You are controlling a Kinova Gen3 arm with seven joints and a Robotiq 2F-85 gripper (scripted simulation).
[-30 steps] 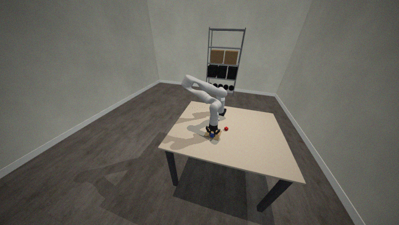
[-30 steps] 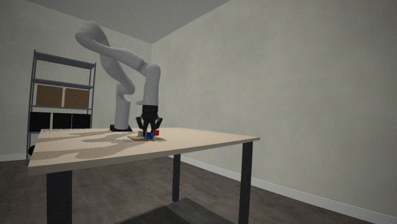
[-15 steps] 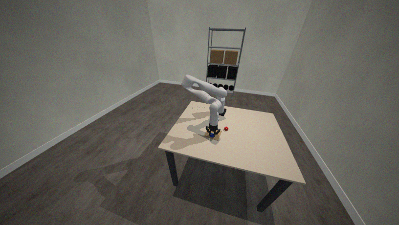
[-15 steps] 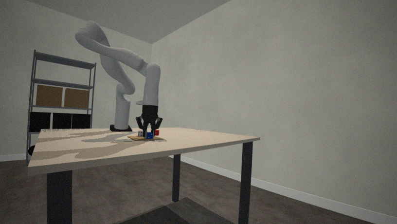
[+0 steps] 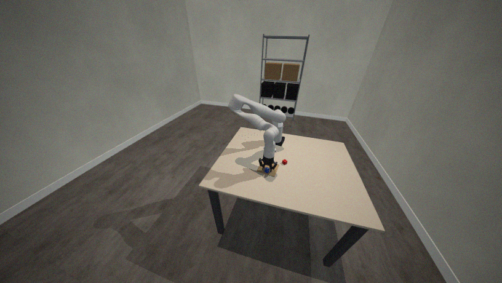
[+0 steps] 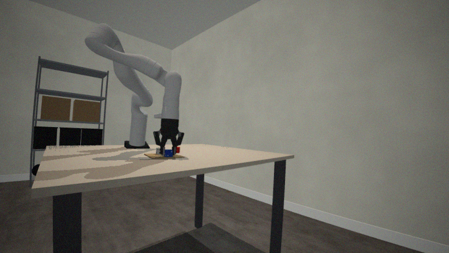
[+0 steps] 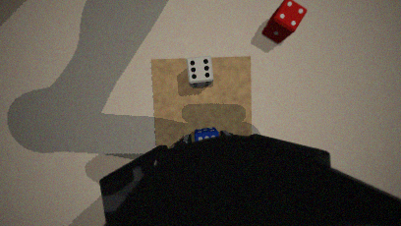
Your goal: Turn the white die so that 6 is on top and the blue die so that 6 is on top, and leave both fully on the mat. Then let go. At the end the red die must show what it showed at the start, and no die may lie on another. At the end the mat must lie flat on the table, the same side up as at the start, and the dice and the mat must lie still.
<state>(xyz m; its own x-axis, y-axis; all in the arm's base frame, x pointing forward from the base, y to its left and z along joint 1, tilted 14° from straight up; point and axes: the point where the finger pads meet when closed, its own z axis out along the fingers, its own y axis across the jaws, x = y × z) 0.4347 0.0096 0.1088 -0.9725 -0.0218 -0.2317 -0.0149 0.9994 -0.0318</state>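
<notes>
My gripper is now 10 mm above the blue die. The rest, counted from my hand: tan mat 50 mm behind, 20 mm below; then white die 90 mm behind, 10 mm below; then red die 140 mm behind, 110 mm to the left, 10 mm below.
</notes>
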